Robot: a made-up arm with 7 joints.
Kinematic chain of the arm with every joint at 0, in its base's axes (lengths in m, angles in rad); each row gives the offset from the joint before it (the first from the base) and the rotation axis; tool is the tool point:
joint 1: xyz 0 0.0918 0 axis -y
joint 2: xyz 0 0.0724 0 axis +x
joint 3: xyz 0 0 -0.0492 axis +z
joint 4: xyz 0 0 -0.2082 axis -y
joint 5: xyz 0 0 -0.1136 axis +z
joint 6: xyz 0 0 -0.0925 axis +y
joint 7: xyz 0 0 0 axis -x
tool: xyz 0 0 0
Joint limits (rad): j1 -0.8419..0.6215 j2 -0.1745..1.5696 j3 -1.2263..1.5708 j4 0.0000..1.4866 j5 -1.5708..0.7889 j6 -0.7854..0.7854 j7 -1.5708..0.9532
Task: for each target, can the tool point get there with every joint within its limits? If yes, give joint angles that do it. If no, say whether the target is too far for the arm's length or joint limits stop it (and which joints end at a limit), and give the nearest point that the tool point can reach.
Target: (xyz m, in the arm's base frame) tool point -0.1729 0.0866 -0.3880
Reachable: yes | joints -0.6941 0.0054 -0.6055 0.7487 -0.0057 -0.6673 -0.1463
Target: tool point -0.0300 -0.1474 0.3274
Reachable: no: joint limits stop it (at a limit: joint 1, joint 2, joint 4) | nearest point 0.2094 -0.0668 -0.1431 | short by 0.534 m
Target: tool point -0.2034 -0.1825 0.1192
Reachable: no: joint limits stop it (at a limit: joint 1, joint 2, joint 3, joint 4) | nearest point -0.1306 -0.0739 -0.2096 | short by 0.354 m
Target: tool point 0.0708 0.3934 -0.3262
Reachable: yes | joints -0.3159 0.5345 0.2907 1.0235 -0.7737 0.6658 0.5431
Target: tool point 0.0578 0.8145 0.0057
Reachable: no: too far | nearest point 0.0332 0.6256 -0.0015 | short by 0.191 m
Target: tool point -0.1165 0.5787 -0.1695
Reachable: yes | joints -0.7150 1.1079 0.0966 0.1129 -0.4788 0.5340 -1.3322
